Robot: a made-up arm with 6 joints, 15 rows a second.
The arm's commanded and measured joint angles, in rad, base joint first. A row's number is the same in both.
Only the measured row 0 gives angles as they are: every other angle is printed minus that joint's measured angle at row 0.
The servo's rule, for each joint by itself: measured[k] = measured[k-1] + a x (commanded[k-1-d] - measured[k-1]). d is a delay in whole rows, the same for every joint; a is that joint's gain. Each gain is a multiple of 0.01, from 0.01 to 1. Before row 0 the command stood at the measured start. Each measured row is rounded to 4 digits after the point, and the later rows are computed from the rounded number. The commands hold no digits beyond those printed.
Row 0, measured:
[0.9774, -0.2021, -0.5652, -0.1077, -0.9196, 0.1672]
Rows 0 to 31, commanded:
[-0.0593, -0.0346, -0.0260, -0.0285, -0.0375, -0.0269]
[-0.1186, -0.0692, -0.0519, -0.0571, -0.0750, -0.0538]
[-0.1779, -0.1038, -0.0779, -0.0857, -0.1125, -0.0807]
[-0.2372, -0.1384, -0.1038, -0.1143, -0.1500, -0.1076]
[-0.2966, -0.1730, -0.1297, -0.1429, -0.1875, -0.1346]
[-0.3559, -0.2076, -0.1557, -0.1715, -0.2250, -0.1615]
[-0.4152, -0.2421, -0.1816, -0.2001, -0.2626, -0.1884]
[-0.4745, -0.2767, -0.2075, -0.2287, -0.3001, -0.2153]
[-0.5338, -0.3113, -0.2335, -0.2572, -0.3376, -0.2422]
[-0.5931, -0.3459, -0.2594, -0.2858, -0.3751, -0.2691]
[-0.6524, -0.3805, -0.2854, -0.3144, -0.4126, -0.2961]
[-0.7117, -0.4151, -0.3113, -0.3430, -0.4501, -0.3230]
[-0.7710, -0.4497, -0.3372, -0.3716, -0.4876, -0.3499]
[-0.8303, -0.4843, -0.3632, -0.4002, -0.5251, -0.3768]
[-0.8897, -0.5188, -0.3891, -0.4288, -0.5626, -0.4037]
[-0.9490, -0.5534, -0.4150, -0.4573, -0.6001, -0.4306]
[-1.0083, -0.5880, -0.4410, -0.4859, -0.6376, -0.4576]
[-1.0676, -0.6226, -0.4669, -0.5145, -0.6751, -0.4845]
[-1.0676, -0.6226, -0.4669, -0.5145, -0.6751, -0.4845]
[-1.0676, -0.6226, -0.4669, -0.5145, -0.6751, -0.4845]
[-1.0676, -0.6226, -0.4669, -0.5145, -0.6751, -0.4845]
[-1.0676, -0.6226, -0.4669, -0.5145, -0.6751, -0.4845]
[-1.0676, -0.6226, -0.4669, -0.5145, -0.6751, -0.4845]
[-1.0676, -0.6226, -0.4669, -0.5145, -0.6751, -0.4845]
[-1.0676, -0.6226, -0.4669, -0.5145, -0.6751, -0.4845]
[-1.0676, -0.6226, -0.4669, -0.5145, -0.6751, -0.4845]
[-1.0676, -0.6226, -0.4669, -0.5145, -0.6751, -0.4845]
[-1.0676, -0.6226, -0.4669, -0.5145, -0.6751, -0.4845]
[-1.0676, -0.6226, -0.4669, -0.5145, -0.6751, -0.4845]
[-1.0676, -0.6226, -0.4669, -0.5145, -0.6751, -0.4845]
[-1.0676, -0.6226, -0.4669, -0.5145, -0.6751, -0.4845]
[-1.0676, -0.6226, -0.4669, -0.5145, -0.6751, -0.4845]
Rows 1 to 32, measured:
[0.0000, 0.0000, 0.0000, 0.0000, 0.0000, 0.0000]
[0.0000, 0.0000, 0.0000, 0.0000, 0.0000, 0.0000]
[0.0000, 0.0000, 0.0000, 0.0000, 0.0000, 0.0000]
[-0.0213, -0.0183, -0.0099, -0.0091, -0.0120, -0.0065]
[-0.0563, -0.0453, -0.0259, -0.0245, -0.0322, -0.0179]
[-0.1001, -0.0763, -0.0457, -0.0441, -0.0579, -0.0330]
[-0.1495, -0.1092, -0.0678, -0.0666, -0.0874, -0.0509]
[-0.2025, -0.1430, -0.0913, -0.0910, -0.1194, -0.0710]
[-0.2577, -0.1772, -0.1158, -0.1168, -0.1532, -0.0927]
[-0.3144, -0.2116, -0.1408, -0.1435, -0.1882, -0.1157]
[-0.3720, -0.2461, -0.1661, -0.1708, -0.2240, -0.1396]
[-0.4302, -0.2807, -0.1917, -0.1984, -0.2604, -0.1642]
[-0.4888, -0.3153, -0.2174, -0.2264, -0.2971, -0.1894]
[-0.5477, -0.3499, -0.2432, -0.2546, -0.3341, -0.2150]
[-0.6067, -0.3845, -0.2691, -0.2829, -0.3712, -0.2409]
[-0.6658, -0.4191, -0.2950, -0.3113, -0.4084, -0.2671]
[-0.7250, -0.4537, -0.3209, -0.3397, -0.4457, -0.2934]
[-0.7843, -0.4882, -0.3468, -0.3682, -0.4831, -0.3199]
[-0.8436, -0.5228, -0.3727, -0.3967, -0.5205, -0.3465]
[-0.9029, -0.5574, -0.3987, -0.4252, -0.5580, -0.3732]
[-0.9622, -0.5920, -0.4246, -0.4538, -0.5955, -0.3999]
[-1.0001, -0.6082, -0.4407, -0.4732, -0.6210, -0.4202]
[-1.0244, -0.6158, -0.4507, -0.4864, -0.6383, -0.4356]
[-1.0400, -0.6194, -0.4569, -0.4954, -0.6501, -0.4473]
[-1.0499, -0.6211, -0.4607, -0.5015, -0.6581, -0.4562]
[-1.0563, -0.6219, -0.4631, -0.5057, -0.6635, -0.4630]
[-1.0604, -0.6223, -0.4645, -0.5085, -0.6672, -0.4682]
[-1.0630, -0.6225, -0.4654, -0.5104, -0.6697, -0.4721]
[-1.0647, -0.6226, -0.4660, -0.5117, -0.6714, -0.4751]
[-1.0657, -0.6226, -0.4663, -0.5126, -0.6726, -0.4774]
[-1.0664, -0.6226, -0.4665, -0.5132, -0.6734, -0.4791]
[-1.0668, -0.6226, -0.4667, -0.5136, -0.6739, -0.4804]
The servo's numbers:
d 3
a 0.36 0.53 0.38 0.32 0.32 0.24

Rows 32 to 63, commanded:
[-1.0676, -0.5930, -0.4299, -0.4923, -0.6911, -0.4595]
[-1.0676, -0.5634, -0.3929, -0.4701, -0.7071, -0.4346]
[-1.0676, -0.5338, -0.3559, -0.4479, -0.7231, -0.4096]
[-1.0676, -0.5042, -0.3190, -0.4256, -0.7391, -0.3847]
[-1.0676, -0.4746, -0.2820, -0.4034, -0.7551, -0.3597]
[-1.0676, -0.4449, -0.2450, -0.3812, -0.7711, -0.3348]
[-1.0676, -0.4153, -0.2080, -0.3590, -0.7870, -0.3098]
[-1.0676, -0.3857, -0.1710, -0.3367, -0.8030, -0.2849]
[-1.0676, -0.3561, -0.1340, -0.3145, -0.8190, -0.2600]
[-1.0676, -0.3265, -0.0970, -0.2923, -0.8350, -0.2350]
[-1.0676, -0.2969, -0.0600, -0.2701, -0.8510, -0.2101]
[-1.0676, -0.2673, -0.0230, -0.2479, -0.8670, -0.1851]
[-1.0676, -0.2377, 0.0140, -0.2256, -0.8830, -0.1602]
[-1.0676, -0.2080, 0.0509, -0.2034, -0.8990, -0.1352]
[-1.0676, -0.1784, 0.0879, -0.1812, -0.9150, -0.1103]
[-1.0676, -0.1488, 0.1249, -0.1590, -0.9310, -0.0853]
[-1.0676, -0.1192, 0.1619, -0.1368, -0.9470, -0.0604]
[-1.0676, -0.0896, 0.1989, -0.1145, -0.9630, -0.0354]
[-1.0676, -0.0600, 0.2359, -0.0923, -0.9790, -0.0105]
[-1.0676, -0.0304, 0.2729, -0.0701, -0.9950, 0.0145]
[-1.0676, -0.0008, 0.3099, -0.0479, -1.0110, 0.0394]
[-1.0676, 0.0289, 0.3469, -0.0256, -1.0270, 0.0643]
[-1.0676, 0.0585, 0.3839, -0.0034, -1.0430, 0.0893]
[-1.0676, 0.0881, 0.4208, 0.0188, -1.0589, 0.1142]
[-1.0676, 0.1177, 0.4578, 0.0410, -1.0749, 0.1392]
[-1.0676, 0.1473, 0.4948, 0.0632, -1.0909, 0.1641]
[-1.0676, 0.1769, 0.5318, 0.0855, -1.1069, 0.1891]
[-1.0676, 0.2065, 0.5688, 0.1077, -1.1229, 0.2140]
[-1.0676, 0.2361, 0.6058, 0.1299, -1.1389, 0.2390]
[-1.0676, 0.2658, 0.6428, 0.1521, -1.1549, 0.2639]
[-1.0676, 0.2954, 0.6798, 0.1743, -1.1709, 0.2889]
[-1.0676, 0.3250, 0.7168, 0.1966, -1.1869, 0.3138]
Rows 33 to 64, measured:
[-1.0671, -0.6226, -0.4668, -0.5139, -0.6743, -0.4814]
[-1.0673, -0.6226, -0.4668, -0.5141, -0.6746, -0.4821]
[-1.0674, -0.6226, -0.4668, -0.5142, -0.6748, -0.4827]
[-1.0675, -0.6069, -0.4528, -0.5072, -0.6800, -0.4771]
[-1.0675, -0.5838, -0.4300, -0.4953, -0.6887, -0.4669]
[-1.0675, -0.5573, -0.4018, -0.4801, -0.6997, -0.4531]
[-1.0675, -0.5292, -0.3703, -0.4627, -0.7123, -0.4367]
[-1.0675, -0.5003, -0.3367, -0.4437, -0.7260, -0.4182]
[-1.0675, -0.4709, -0.3019, -0.4237, -0.7404, -0.3982]
[-1.0675, -0.4414, -0.2662, -0.4030, -0.7553, -0.3770]
[-1.0675, -0.4119, -0.2300, -0.3818, -0.7706, -0.3549]
[-1.0675, -0.3823, -0.1935, -0.3603, -0.7861, -0.3321]
[-1.0675, -0.3527, -0.1568, -0.3385, -0.8017, -0.3088]
[-1.0675, -0.3231, -0.1200, -0.3166, -0.8175, -0.2851]
[-1.0675, -0.2935, -0.0831, -0.2946, -0.8333, -0.2611]
[-1.0675, -0.2639, -0.0462, -0.2725, -0.8492, -0.2369]
[-1.0675, -0.2343, -0.0093, -0.2504, -0.8651, -0.2125]
[-1.0675, -0.2047, 0.0276, -0.2283, -0.8811, -0.1880]
[-1.0675, -0.1751, 0.0646, -0.2061, -0.8971, -0.1634]
[-1.0675, -0.1455, 0.1016, -0.1839, -0.9131, -0.1387]
[-1.0675, -0.1159, 0.1386, -0.1617, -0.9291, -0.1139]
[-1.0675, -0.0863, 0.1756, -0.1395, -0.9451, -0.0891]
[-1.0675, -0.0567, 0.2126, -0.1173, -0.9611, -0.0642]
[-1.0675, -0.0271, 0.2496, -0.0951, -0.9771, -0.0393]
[-1.0675, 0.0026, 0.2866, -0.0729, -0.9931, -0.0144]
[-1.0675, 0.0322, 0.3236, -0.0507, -1.0091, 0.0105]
[-1.0675, 0.0618, 0.3605, -0.0285, -1.0250, 0.0354]
[-1.0675, 0.0914, 0.3975, -0.0063, -1.0410, 0.0603]
[-1.0675, 0.1210, 0.4345, 0.0159, -1.0570, 0.0852]
[-1.0675, 0.1506, 0.4715, 0.0382, -1.0730, 0.1101]
[-1.0675, 0.1802, 0.5085, 0.0604, -1.0890, 0.1350]
[-1.0675, 0.2098, 0.5455, 0.0826, -1.1050, 0.1600]

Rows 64 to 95, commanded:
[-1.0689, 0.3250, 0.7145, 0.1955, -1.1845, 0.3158]
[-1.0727, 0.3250, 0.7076, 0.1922, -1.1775, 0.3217]
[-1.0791, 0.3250, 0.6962, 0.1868, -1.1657, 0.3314]
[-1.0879, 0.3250, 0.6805, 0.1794, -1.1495, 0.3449]
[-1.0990, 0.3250, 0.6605, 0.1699, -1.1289, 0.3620]
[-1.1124, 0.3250, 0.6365, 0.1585, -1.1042, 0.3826]
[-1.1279, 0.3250, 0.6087, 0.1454, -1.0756, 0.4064]
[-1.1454, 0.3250, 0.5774, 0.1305, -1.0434, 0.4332]
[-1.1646, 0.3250, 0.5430, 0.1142, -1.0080, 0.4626]
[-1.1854, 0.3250, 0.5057, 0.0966, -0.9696, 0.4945]
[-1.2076, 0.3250, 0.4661, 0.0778, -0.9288, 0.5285]
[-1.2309, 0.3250, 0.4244, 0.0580, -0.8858, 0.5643]
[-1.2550, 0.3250, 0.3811, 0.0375, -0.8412, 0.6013]
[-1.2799, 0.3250, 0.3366, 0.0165, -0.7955, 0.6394]
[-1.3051, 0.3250, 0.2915, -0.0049, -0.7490, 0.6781]
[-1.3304, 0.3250, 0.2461, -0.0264, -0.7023, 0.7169]
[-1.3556, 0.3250, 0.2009, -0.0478, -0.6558, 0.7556]
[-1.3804, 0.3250, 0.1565, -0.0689, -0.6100, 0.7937]
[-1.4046, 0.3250, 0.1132, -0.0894, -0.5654, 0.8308]
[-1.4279, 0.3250, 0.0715, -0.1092, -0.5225, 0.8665]
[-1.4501, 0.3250, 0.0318, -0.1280, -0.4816, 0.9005]
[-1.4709, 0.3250, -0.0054, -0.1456, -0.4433, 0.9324]
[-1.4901, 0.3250, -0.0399, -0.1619, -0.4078, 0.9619]
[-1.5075, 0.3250, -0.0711, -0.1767, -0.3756, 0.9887]
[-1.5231, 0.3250, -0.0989, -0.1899, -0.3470, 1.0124]
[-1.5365, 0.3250, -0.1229, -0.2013, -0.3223, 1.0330]
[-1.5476, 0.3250, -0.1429, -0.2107, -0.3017, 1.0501]
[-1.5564, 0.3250, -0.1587, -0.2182, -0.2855, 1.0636]
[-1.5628, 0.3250, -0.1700, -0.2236, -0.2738, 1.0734]
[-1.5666, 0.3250, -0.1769, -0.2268, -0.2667, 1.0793]
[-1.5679, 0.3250, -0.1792, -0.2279, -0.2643, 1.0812]
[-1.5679, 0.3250, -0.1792, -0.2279, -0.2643, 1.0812]
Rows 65 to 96, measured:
[-1.0675, 0.2395, 0.5825, 0.1048, -1.1210, 0.1849]
[-1.0675, 0.2691, 0.6195, 0.1270, -1.1370, 0.2099]
[-1.0675, 0.2987, 0.6565, 0.1493, -1.1530, 0.2348]
[-1.0680, 0.3126, 0.6785, 0.1641, -1.1631, 0.2542]
[-1.0697, 0.3192, 0.6896, 0.1731, -1.1677, 0.2704]
[-1.0731, 0.3223, 0.6921, 0.1775, -1.1671, 0.2850]
[-1.0784, 0.3237, 0.6877, 0.1781, -1.1615, 0.2994]
[-1.0858, 0.3244, 0.6774, 0.1755, -1.1511, 0.3144]
[-1.0954, 0.3247, 0.6619, 0.1701, -1.1361, 0.3308]
[-1.1071, 0.3249, 0.6417, 0.1622, -1.1167, 0.3489]
[-1.1209, 0.3250, 0.6173, 0.1521, -1.0932, 0.3691]
[-1.1366, 0.3250, 0.5891, 0.1400, -1.0659, 0.3915]
[-1.1542, 0.3250, 0.5574, 0.1261, -1.0351, 0.4162]
[-1.1734, 0.3250, 0.5227, 0.1106, -1.0011, 0.4432]
[-1.1941, 0.3250, 0.4853, 0.0938, -0.9642, 0.4723]
[-1.2160, 0.3250, 0.4457, 0.0758, -0.9248, 0.5033]
[-1.2390, 0.3250, 0.4042, 0.0568, -0.8834, 0.5360]
[-1.2628, 0.3250, 0.3614, 0.0371, -0.8404, 0.5701]
[-1.2871, 0.3250, 0.3176, 0.0168, -0.7962, 0.6053]
[-1.3118, 0.3250, 0.2733, -0.0039, -0.7513, 0.6414]
[-1.3365, 0.3250, 0.2289, -0.0247, -0.7061, 0.6780]
[-1.3610, 0.3250, 0.1849, -0.0454, -0.6611, 0.7147]
[-1.3851, 0.3250, 0.1418, -0.0658, -0.6167, 0.7511]
[-1.4085, 0.3250, 0.1000, -0.0857, -0.5735, 0.7870]
[-1.4310, 0.3250, 0.0599, -0.1049, -0.5318, 0.8219]
[-1.4523, 0.3250, 0.0220, -0.1231, -0.4921, 0.8555]
[-1.4722, 0.3250, -0.0134, -0.1403, -0.4548, 0.8875]
[-1.4905, 0.3250, -0.0459, -0.1562, -0.4203, 0.9175]
[-1.5071, 0.3250, -0.0752, -0.1706, -0.3889, 0.9452]
[-1.5217, 0.3250, -0.1009, -0.1834, -0.3610, 0.9704]
[-1.5342, 0.3250, -0.1229, -0.1945, -0.3368, 0.9928]
[-1.5445, 0.3250, -0.1408, -0.2038, -0.3166, 1.0121]

